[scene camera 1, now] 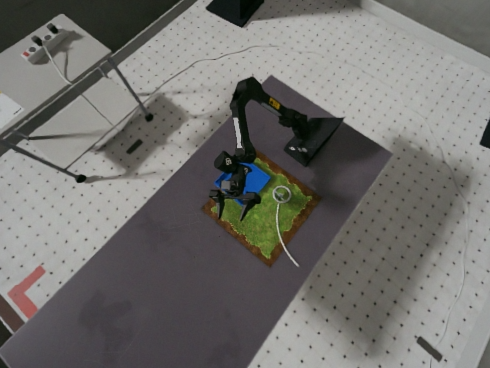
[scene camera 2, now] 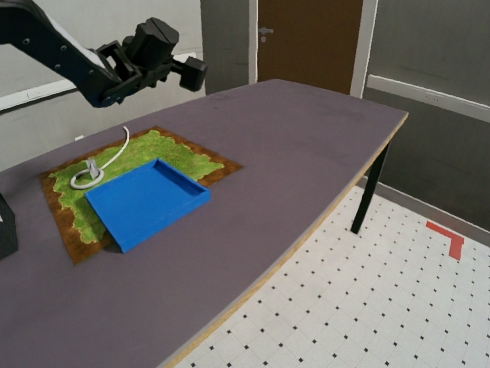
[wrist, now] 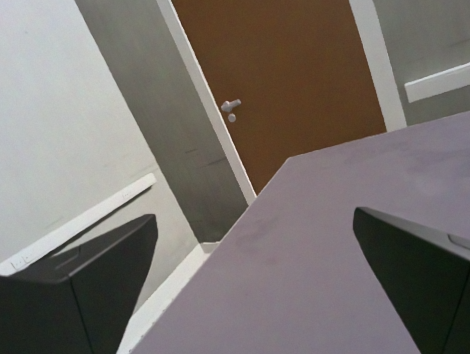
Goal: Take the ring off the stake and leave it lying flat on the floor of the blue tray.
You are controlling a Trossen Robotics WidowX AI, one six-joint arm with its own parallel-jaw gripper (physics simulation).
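Pixels of known places: gripper, between the fingertips: (scene camera 1: 229, 219) (scene camera 2: 180, 55) (wrist: 255, 221); arm's base, origin of its link: (scene camera 1: 303, 134).
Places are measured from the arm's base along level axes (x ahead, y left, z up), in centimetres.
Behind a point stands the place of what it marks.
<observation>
The pale ring (scene camera 1: 274, 194) {z -8.9, x 29.7, y 3.2 cm} (scene camera 2: 82, 187) {z -9.1, x 25.0, y 2.7 cm} lies low around a short grey stake (scene camera 1: 281, 196) {z -6.6, x 29.4, y 6.4 cm} (scene camera 2: 92, 169) {z -6.0, x 28.6, y 2.2 cm} on the green mat. A thin white curved cord (scene camera 1: 278, 225) {z -9.8, x 41.0, y 12.0 cm} (scene camera 2: 120, 152) {z -9.5, x 40.2, y 10.6 cm} runs out from beside the ring. The shallow blue tray (scene camera 1: 259, 176) {z -9.2, x 25.7, y -7.5 cm} (scene camera 2: 145, 205) {z -9.2, x 30.9, y -15.3 cm} stands next to them, partly over the mat, and its floor looks bare in the second scene view. My gripper (scene camera 1: 231, 218) {z 14.7, x 53.1, y -4.7 cm} (wrist: 255, 221) {z 14.7, x 53.1, y -4.7 cm} is open and empty, raised above the table past the tray. Its fingertips cannot be made out in the second scene view. The ring does not show in the wrist view.
The green mat with a brown border (scene camera 1: 270, 259) {z -9.8, x 55.5, y 16.4 cm} (scene camera 2: 227, 166) {z -9.8, x 51.7, y -18.8 cm} lies on the purple-grey table (scene camera 1: 175, 260) {z -9.8, x 77.9, y -18.0 cm} (scene camera 2: 280, 150) {z -9.8, x 66.1, y -24.9 cm} (wrist: 300, 280) {z -9.8, x 77.3, y 5.8 cm}. The arm reaches over the tray from its base (scene camera 1: 320, 135) {z 7.6, x 1.5, y 7.0 cm}. A brown door (scene camera 2: 310, 40) (wrist: 295, 70) stands beyond the table.
</observation>
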